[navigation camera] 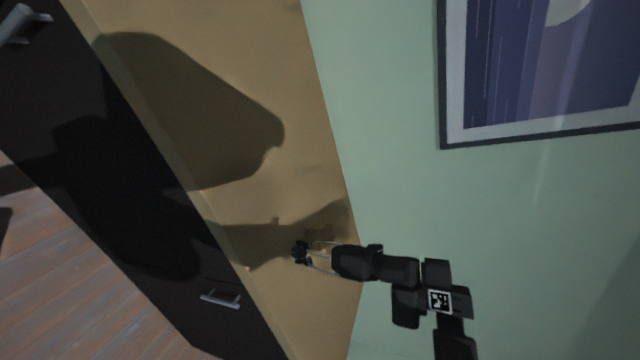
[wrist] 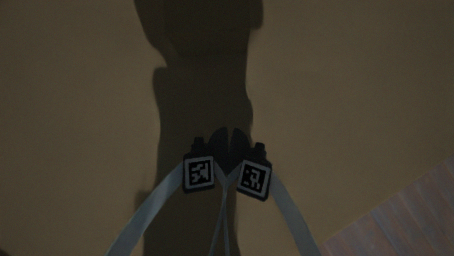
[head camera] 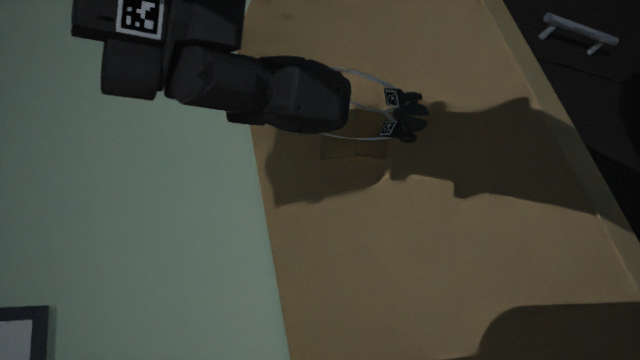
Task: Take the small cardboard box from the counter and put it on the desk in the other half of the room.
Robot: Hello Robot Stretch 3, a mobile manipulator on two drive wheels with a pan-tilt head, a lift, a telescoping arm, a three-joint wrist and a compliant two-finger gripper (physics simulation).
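Frame: origin at the robot's base, x ahead, y right, z down, level; millimetres.
Seen in the pictures: gripper, fingertip midpoint: (navigation camera: 293,250) (head camera: 420,119).
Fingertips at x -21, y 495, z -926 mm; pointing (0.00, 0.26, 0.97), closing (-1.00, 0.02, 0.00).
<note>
A point is followed by its place in that frame.
The small cardboard box (head camera: 340,149) @[x 27, y 606, z -960 mm] (navigation camera: 318,234) @[x 18, y 572, z -956 mm] sits on the tan counter (head camera: 375,260) @[x 166, y 564, z -910 mm] (navigation camera: 245,45) @[x 422, y 296, z -910 mm] (wrist: 350,100), near the wall, in the arm's shadow. In the head view it is partly hidden behind the fingers and wrist. In the wrist view a dark, shaded box shape (wrist: 206,25) shows at the top edge, beyond the fingertips. My gripper (head camera: 412,116) @[x -21, y 495, z -926 mm] (navigation camera: 301,253) @[x -21, y 495, z -926 mm] (wrist: 229,145) @[x -21, y 495, z -926 mm] is shut, its fingertips together with nothing between them. It is above the counter, and the box is apart from the fingertips. The desk does not show in these views.
The green wall (head camera: 150,210) @[x 185, y 960, z -1128 mm] (navigation camera: 400,200) @[x 148, y 990, z -1130 mm] runs along the counter's back, with a framed picture (navigation camera: 505,65) @[x 476, y 691, z -1434 mm] on it. Dark cabinet fronts with handles (head camera: 580,30) @[x -151, y 435, z -751 mm] (navigation camera: 220,298) are below the counter's front edge. Wooden floor (navigation camera: 90,280) @[x -201, y 446, z -1 mm] (wrist: 400,220) lies beyond.
</note>
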